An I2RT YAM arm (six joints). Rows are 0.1 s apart.
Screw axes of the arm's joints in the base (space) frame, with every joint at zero. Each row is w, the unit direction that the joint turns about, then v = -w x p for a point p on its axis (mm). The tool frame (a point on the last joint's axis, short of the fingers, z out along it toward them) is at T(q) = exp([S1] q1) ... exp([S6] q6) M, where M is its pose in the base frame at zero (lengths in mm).
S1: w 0 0 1 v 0 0 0
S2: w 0 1 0 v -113.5 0 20
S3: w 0 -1 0 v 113.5 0 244
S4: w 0 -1 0 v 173.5 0 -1
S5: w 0 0 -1 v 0 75 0
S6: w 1 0 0 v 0 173.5 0
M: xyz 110.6 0 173.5 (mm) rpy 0 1.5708 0 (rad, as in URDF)
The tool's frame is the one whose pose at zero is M.
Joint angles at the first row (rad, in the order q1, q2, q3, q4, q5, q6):
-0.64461, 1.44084, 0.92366, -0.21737, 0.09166, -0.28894
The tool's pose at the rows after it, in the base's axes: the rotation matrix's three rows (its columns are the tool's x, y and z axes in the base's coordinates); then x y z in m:
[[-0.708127, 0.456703, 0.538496], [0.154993, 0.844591, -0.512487], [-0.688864, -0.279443, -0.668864]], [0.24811, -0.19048, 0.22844]
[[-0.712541, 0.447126, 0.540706], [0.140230, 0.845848, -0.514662], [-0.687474, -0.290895, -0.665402]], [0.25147, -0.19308, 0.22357]
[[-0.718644, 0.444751, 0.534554], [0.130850, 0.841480, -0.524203], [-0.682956, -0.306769, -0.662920]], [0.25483, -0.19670, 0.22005]
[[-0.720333, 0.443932, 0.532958], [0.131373, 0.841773, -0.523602], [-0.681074, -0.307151, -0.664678]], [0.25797, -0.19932, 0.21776]
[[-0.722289, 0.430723, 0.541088], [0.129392, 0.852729, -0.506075], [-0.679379, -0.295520, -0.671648]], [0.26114, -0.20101, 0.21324]
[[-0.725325, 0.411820, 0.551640], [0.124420, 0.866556, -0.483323], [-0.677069, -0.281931, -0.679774]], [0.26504, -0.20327, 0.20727]
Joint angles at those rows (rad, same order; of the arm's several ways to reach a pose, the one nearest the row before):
-0.64498, 1.45875, 0.92118, -0.19844, 0.08590, -0.30781
-0.64513, 1.48073, 0.91888, -0.16950, 0.08620, -0.32318
-0.64672, 1.50414, 0.92455, -0.14926, 0.09639, -0.33645
-0.64733, 1.52355, 0.93391, -0.14158, 0.09642, -0.33751
-0.64768, 1.54477, 0.93802, -0.13239, 0.07720, -0.34011
-0.64873, 1.57214, 0.94300, -0.11956, 0.05187, -0.34642

